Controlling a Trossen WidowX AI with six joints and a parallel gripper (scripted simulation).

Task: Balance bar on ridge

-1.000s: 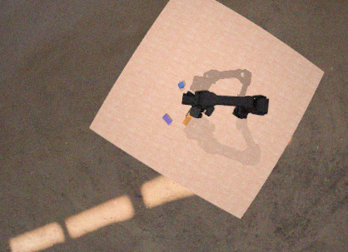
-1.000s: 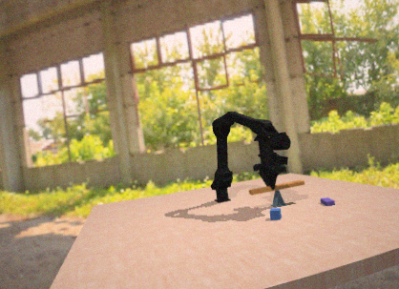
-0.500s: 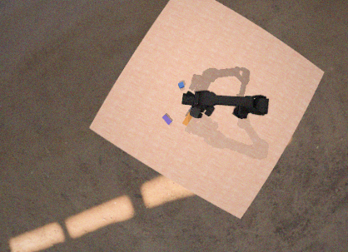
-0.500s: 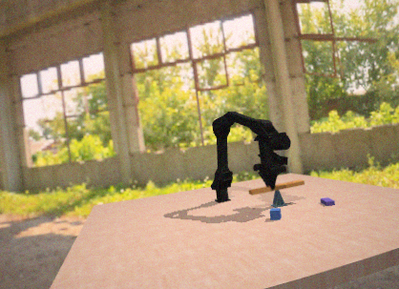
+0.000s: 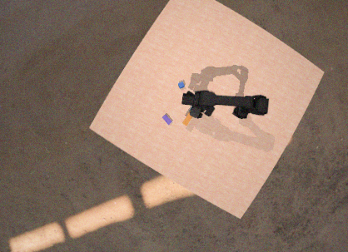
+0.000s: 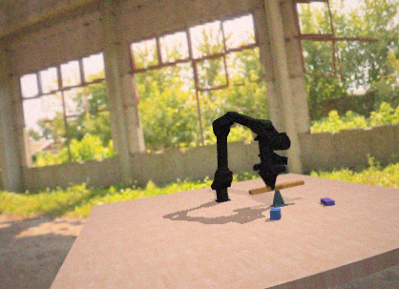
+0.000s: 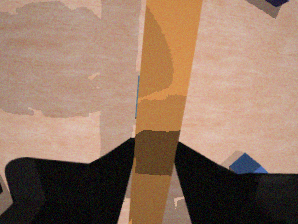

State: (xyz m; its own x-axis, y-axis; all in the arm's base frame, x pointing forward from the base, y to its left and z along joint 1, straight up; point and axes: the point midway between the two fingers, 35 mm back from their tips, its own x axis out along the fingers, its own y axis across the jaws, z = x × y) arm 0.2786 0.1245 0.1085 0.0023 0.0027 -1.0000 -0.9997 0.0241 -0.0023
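Right now the orange bar is 3 cm to the left of my gripper tip. Round my gripper tip: blue cube (16 cm ahead, 7 cm to the right, 6 cm below); then flat purple block (18 cm to the left, 12 cm ahead, 7 cm below).
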